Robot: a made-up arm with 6 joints.
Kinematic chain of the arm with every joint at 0, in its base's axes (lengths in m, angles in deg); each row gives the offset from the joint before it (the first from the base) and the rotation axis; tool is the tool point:
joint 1: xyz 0 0 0.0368 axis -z
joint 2: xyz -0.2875 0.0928 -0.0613 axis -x
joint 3: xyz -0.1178 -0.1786 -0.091 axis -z
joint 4: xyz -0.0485 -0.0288 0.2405 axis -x
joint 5: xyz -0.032 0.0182 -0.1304 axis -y
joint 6: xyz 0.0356 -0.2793 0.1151 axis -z
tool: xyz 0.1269 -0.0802 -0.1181
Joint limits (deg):
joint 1: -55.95..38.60
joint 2: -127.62..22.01
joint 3: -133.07..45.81
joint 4: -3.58..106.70
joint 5: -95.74..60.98
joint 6: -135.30..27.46
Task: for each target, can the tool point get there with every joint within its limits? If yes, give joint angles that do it. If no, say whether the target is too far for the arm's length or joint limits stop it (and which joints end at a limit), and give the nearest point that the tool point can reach.
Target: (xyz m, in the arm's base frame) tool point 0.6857 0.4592 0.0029
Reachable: no: joint limits stop it (at a limit: joint 1, joint 2, joint 4, joint 5) | nearest point 0.2125 0.3398 -0.1694 | short by 0.518 m
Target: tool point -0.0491 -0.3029 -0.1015
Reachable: yes | joints -27.25 -62.95 -86.82 89.92 -51.46 -104.42
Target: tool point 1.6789 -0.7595 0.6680
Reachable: no: too far | nearest point 0.3361 -0.4930 0.2103 | short by 1.444 m
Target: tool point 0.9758 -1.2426 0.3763
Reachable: no: too far | nearest point 0.2619 -0.6993 0.1515 | short by 0.925 m
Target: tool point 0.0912 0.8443 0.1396
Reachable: no: joint limits stop it (at a limit: joint 1, joint 2, joint 4) | nearest point -0.1367 0.6966 -0.2154 | short by 0.447 m
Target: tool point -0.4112 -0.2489 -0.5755
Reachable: yes | joints -28.51 -102.06 26.22 24.92 25.11 -13.12
